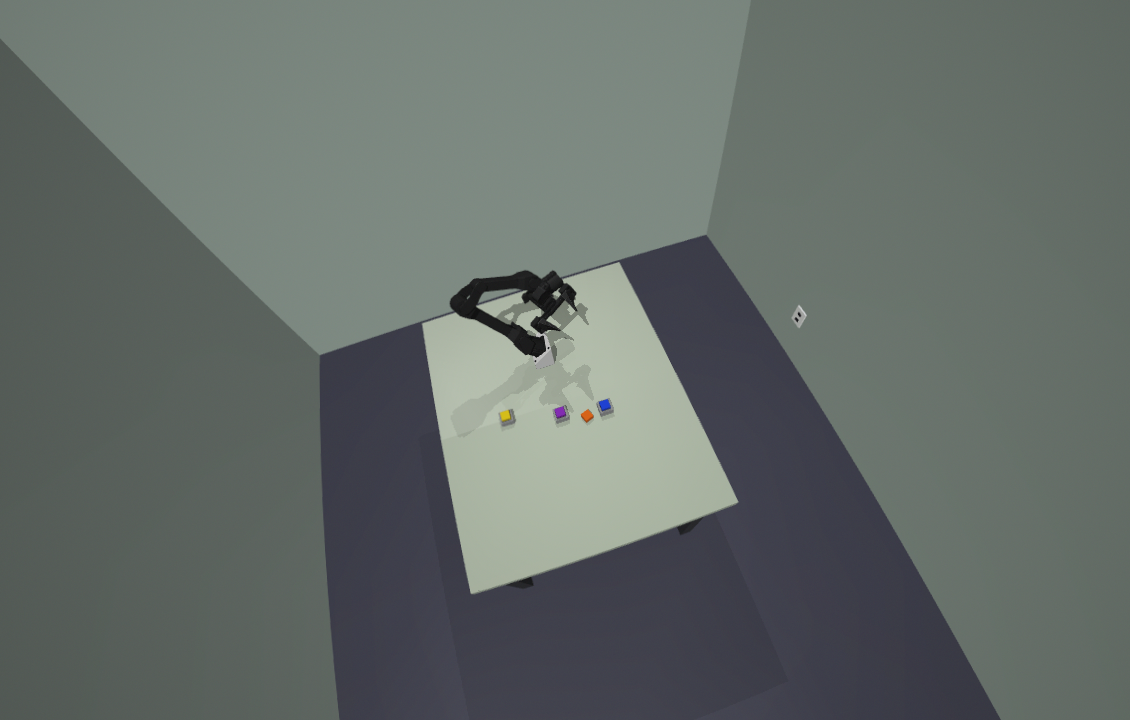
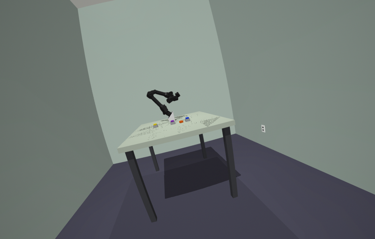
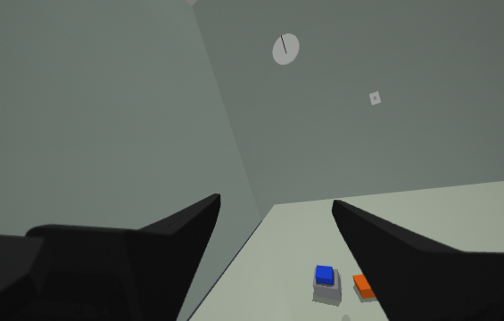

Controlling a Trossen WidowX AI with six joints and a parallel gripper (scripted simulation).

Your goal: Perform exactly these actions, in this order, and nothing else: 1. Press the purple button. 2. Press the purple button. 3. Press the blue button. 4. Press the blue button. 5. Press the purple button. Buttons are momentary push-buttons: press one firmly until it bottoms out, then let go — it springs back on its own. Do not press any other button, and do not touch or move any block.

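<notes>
Right now the purple button is 20 cm ahead of my gripper tip, 9 cm to the right of it and 26 cm below it. The rest, counted from my gripper tip: yellow button 17 cm ahead, 28 cm to the right, 26 cm below; orange block 22 cm ahead, 28 cm below; blue button 20 cm ahead, 7 cm to the left, 26 cm below.
</notes>
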